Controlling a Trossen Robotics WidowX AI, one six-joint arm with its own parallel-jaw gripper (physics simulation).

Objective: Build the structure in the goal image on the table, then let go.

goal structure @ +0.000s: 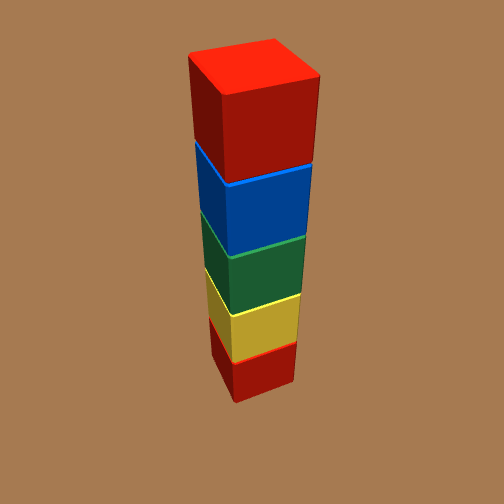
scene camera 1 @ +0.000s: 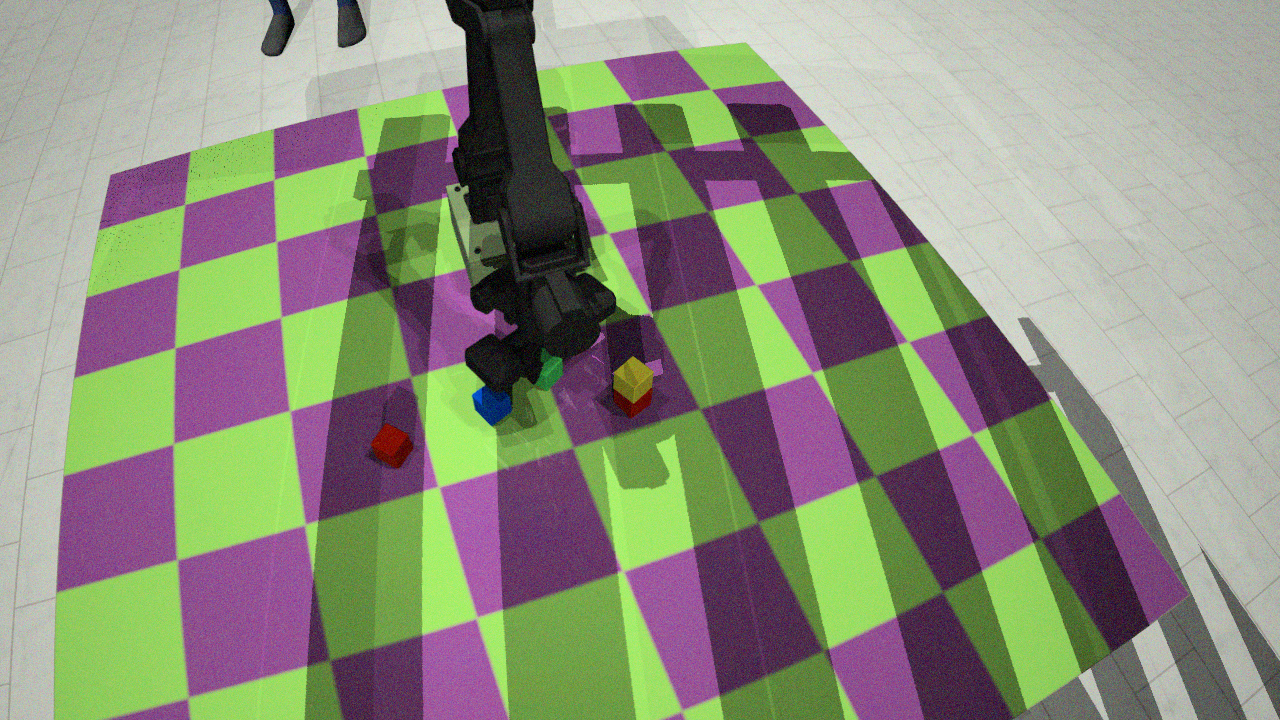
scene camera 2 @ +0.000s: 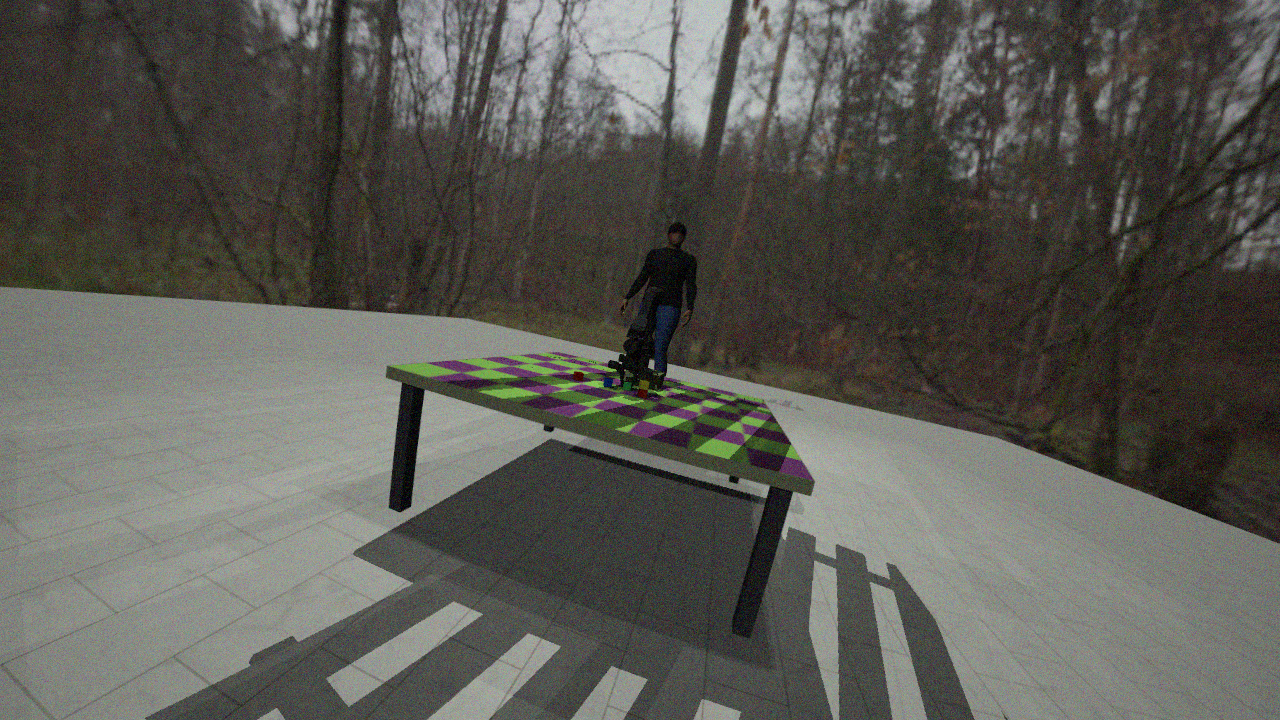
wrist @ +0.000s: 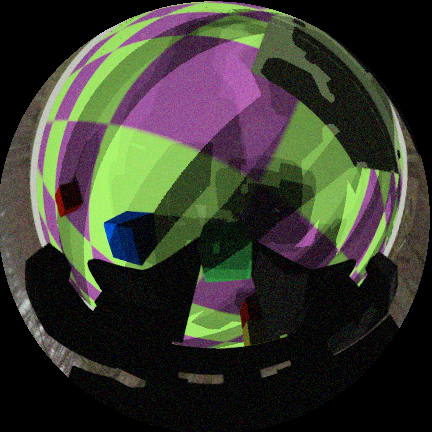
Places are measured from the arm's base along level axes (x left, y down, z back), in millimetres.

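Pixels of known places: gripper, fingertip midpoint: [scene camera 1: 544,373] [scene camera 2: 625,387] [wrist: 224,242]; arm's base, link origin: [scene camera 1: 491,204].
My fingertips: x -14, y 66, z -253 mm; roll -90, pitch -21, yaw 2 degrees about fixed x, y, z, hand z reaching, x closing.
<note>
For each thing: its top centre in the pictures, then the offset to it from my fingertips.
- green cube, top centre: [wrist: 226,264] [scene camera 1: 543,360] [scene camera 2: 627,382] dx +1, dy -26, dz -1 mm
- blue cube, top centre: [wrist: 120,244] [scene camera 1: 490,395] [scene camera 2: 608,378] dx -75, dy -26, dz -25 mm
- yellow cube, top centre: [scene camera 1: 633,371] [wrist: 261,345] [scene camera 2: 644,381] dx +84, dy -59, dz -77 mm
My gripper [scene camera 1: 541,376] [wrist: 224,242] points down and is shut on a green cube [scene camera 1: 549,370] [scene camera 2: 627,386] [wrist: 228,272], at or close to table height; the fingers partly hide the cube in scene camera 1. A blue cube [scene camera 1: 492,405] [scene camera 2: 608,382] [wrist: 129,237] sits on the table just left of it, close to a finger. A red cube [scene camera 1: 392,445] [scene camera 2: 578,376] [wrist: 69,197] lies farther left. On the right, a yellow cube [scene camera 1: 632,379] [scene camera 2: 643,384] [wrist: 246,335] stands on another red cube [scene camera 1: 631,402] [scene camera 2: 642,394] [wrist: 244,313]. In the wrist view the right finger hides much of this stack.
The checkered table [scene camera 1: 223,420] [scene camera 2: 572,423] carries the cubes and the arm [scene camera 1: 528,170]. The arm's base [scene camera 1: 469,234] is behind the gripper. A person [scene camera 1: 350,26] [scene camera 2: 671,273] stands behind the table. Broad shadows cross the table top.
</note>
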